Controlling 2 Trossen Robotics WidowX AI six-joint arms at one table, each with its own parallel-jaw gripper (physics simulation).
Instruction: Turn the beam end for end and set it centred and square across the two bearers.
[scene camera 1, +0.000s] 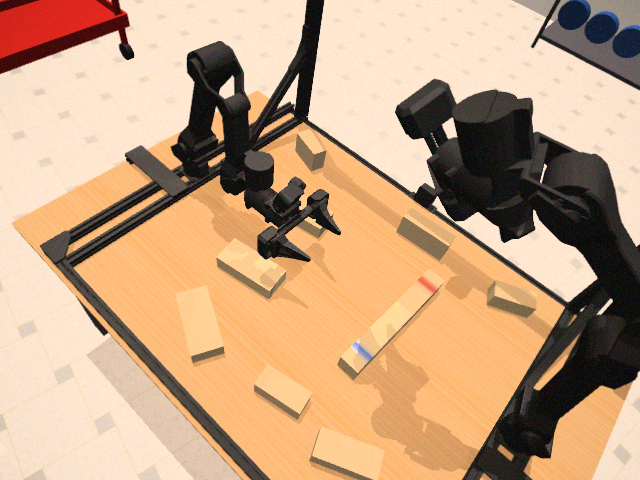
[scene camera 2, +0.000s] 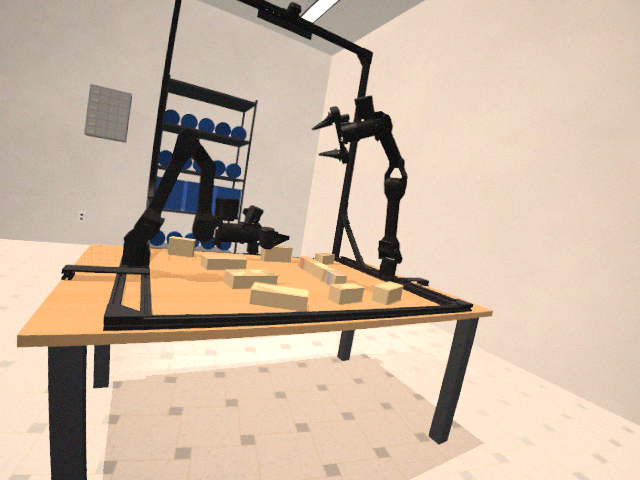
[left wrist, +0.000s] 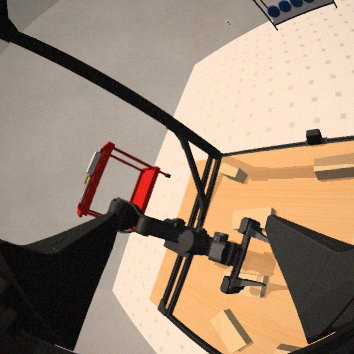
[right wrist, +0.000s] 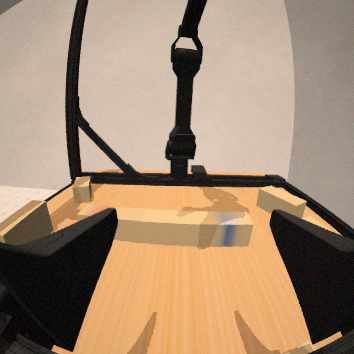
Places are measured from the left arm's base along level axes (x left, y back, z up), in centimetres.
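Pixels of known places: left gripper, fingertip midpoint: (scene camera 1: 416, 134) (scene camera 2: 315, 142) (left wrist: 194, 222); right gripper, fingertip midpoint: (scene camera 1: 325, 246) (scene camera 2: 283, 235) (left wrist: 271, 264) (right wrist: 196, 217); left arm's base, link origin: (scene camera 1: 516, 437) (scene camera 2: 386, 275) (right wrist: 178, 176); right arm's base, link origin: (scene camera 1: 195, 169) (scene camera 2: 134, 265).
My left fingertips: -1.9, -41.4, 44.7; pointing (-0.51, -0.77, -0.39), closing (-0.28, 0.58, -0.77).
Note:
Ahead of a thing's pixels: the offset from my left fingertips to its top centre, as dx, dy, dz.
The beam @(-0.7, +10.4, -42.2) (scene camera 1: 391, 321) (scene camera 2: 316, 269) (right wrist: 170, 229), a long pale wooden bar with a red band near one end and a blue band near the other, lies flat on the table. In scene camera 1 its blue end points lower left and its red end upper right. Several plain wooden blocks lie around it; I cannot tell which two are the bearers. My right gripper (scene camera 1: 325, 246) (scene camera 2: 287, 237) (left wrist: 271, 264) (right wrist: 196, 217) is open and empty, low over the table, to the beam's upper left in scene camera 1. My left gripper (scene camera 2: 316, 141) is open and empty, high above the table.
Plain blocks include one @(+11.7, -19.7, -42.8) (scene camera 1: 250, 266) and another @(+27.8, -17.4, -42.8) (scene camera 1: 200, 322) left of the beam, two @(+26.2, +3.9, -42.2) (scene camera 1: 282, 390) @(+26.5, +19.6, -41.9) (scene camera 1: 347, 454) at the bottom, and three @(-24.3, -35.1, -40.3) (scene camera 1: 310, 149) @(-24.2, +2.6, -40.3) (scene camera 1: 425, 232) @(-24.6, +26.8, -42.2) (scene camera 1: 511, 298) along the far side. Another @(-8.1, -23.0, -42.8) (scene camera 1: 311, 227) is partly behind my right gripper. A black frame (scene camera 2: 289, 317) edges the table.

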